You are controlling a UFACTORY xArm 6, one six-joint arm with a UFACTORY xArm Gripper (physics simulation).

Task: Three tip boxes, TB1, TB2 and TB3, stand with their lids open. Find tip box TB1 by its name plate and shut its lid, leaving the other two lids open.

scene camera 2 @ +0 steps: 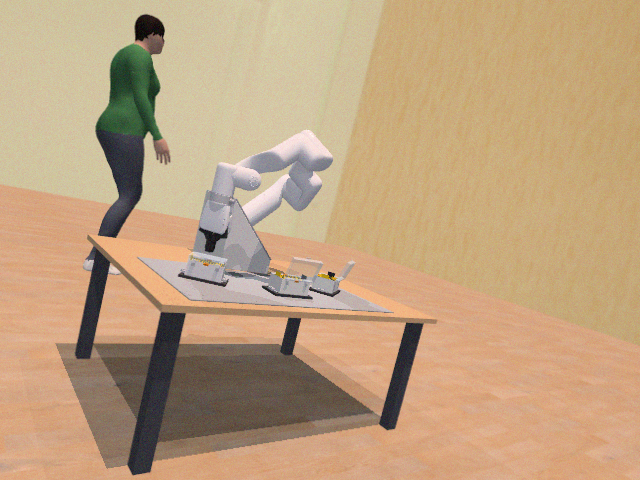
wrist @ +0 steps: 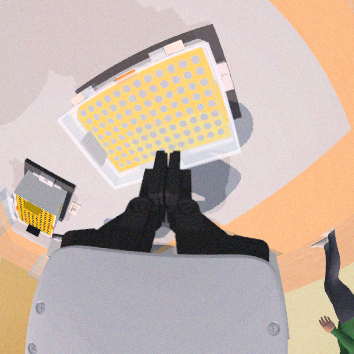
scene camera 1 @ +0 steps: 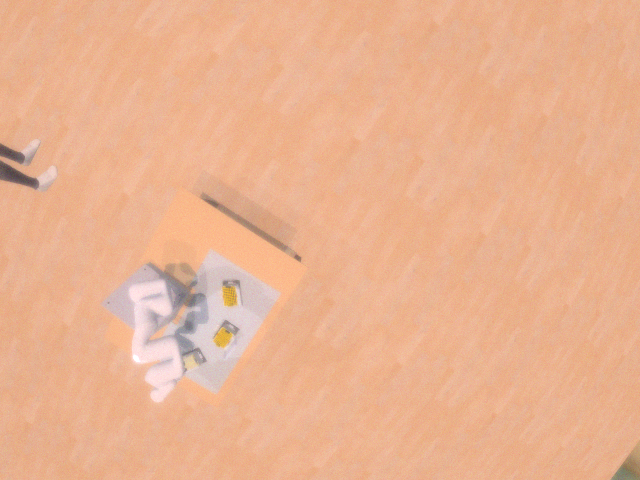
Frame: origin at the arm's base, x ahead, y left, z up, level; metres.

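Seen in the pictures: gripper, fingertip midpoint: (scene camera 2: 208,251) (wrist: 168,166); arm's base, link origin: (scene camera 2: 241,220).
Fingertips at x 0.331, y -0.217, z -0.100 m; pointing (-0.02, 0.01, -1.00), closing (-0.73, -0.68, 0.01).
Pixels of each thing's top centre, then the offset from my fingertips to it. Level surfaces: height alone.
- nearest tip box, top centre: (wrist: 153,144) (scene camera 2: 209,256) (scene camera 1: 186,363) dx +0.015, dy +0.001, dz -0.013 m
- middle tip box, top centre: (wrist: 30,224) (scene camera 2: 291,273) (scene camera 1: 222,339) dx +0.086, dy +0.288, dz -0.016 m
- farthest tip box, top centre: (scene camera 2: 325,274) (scene camera 1: 227,296) dx -0.051, dy +0.516, dz -0.025 m
- grey mat, surface height: dz -0.091 m
- wooden table, surface height: dz -0.094 m
The nearest tip box (scene camera 1: 193,360) (scene camera 2: 205,269) (wrist: 160,107) has its clear lid lying low over the yellow rack; whether it is fully seated is unclear. Its name plate (wrist: 225,76) is unreadable, so I cannot confirm it is TB1. My gripper (scene camera 2: 209,250) (wrist: 168,166) is shut and empty, its tips just above the lid's edge; the arm hides it in scene camera 1. The middle tip box (scene camera 1: 223,336) (scene camera 2: 289,285) (wrist: 36,215) has its lid (scene camera 2: 305,267) standing open. The farthest tip box (scene camera 1: 230,296) (scene camera 2: 326,283) also has its lid (scene camera 2: 347,270) open.
The boxes stand on a grey mat (scene camera 1: 263,294) (scene camera 2: 165,274) (wrist: 285,100) on the wooden table (scene camera 1: 175,222) (scene camera 2: 129,263). The arm's grey mount (scene camera 1: 121,304) (scene camera 2: 248,248) stands behind them. A person in green (scene camera 2: 131,98) is beyond the table.
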